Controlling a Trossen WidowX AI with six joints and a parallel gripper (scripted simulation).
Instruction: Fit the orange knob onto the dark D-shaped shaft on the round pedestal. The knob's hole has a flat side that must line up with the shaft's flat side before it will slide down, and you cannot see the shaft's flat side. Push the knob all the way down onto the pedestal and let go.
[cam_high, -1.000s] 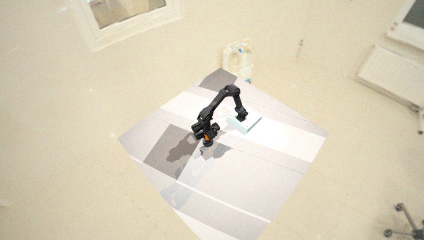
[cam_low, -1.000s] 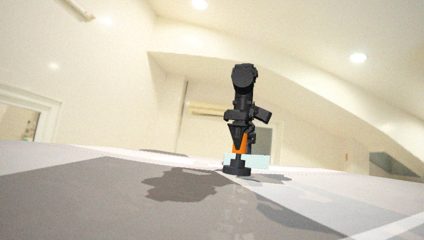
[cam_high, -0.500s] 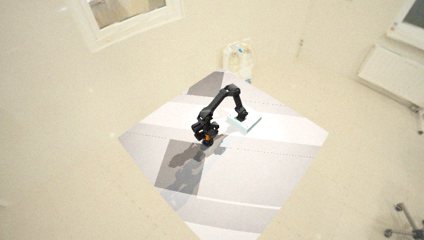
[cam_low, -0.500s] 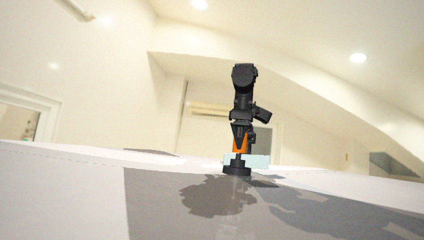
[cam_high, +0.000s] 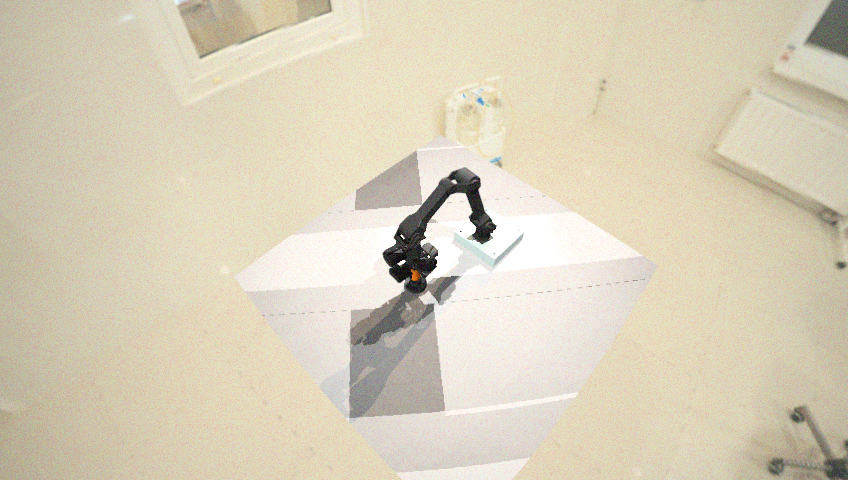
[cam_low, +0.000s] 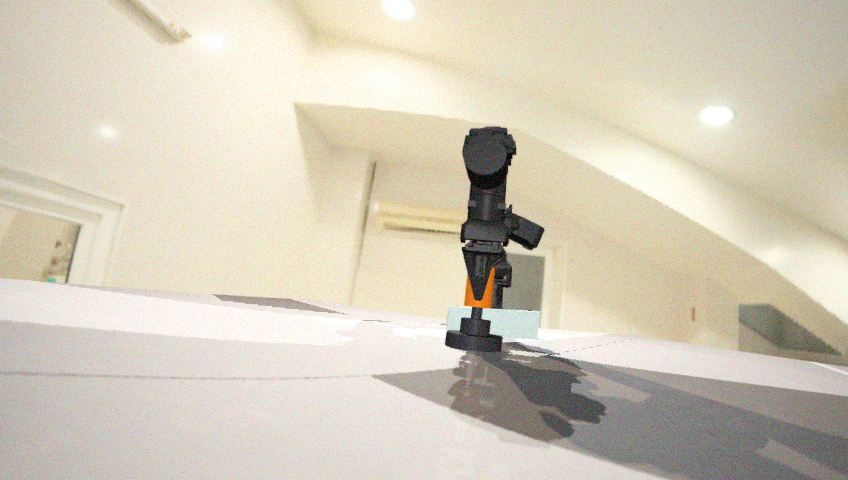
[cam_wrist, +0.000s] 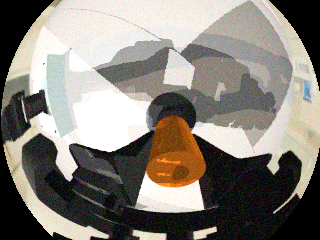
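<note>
Right now the orange knob is 20 mm above my gripper tip. Round my gripper tip: pedestal: 40 mm below.
</note>
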